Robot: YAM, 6 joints.
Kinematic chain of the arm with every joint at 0, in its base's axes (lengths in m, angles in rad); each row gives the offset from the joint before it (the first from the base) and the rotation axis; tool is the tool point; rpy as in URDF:
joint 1: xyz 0 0 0.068 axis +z
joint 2: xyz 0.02 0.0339 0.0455 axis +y
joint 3: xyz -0.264 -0.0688 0 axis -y
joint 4: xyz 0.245 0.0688 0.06 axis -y
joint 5: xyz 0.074 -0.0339 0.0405 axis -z
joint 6: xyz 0.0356 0 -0.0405 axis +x
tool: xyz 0 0 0 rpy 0 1.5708 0
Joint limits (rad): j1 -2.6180..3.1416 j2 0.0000..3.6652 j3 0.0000..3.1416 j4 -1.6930..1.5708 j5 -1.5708..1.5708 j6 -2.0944..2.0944
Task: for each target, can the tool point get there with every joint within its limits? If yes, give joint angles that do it. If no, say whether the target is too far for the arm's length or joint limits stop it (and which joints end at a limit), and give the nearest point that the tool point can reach.
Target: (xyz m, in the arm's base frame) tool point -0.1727 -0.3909 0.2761
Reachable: yes | joints -2.0550 2.1883 2.1140 -1.4463 -0.9589 -1.2373
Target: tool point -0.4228 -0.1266 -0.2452
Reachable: no: joint limits stop it (at a limit: joint 1) | nearest point -0.3897 -0.1839 -0.2452 | short by 0.066 m
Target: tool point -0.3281 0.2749 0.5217
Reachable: yes | joints -0.6716 0.4627 2.3792 0.3871 -0.3151 0.6330
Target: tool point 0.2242 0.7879 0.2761
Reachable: no: too far | nearest point 0.1733 0.6091 0.2383 | short by 0.190 m
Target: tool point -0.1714 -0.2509 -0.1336
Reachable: yes | joints -2.1502 2.7698 1.2630 -0.4174 0.1716 1.3153
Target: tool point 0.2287 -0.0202 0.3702
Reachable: yes | joints -0.0468 1.3350 1.5054 -1.3645 0.2702 -1.7436
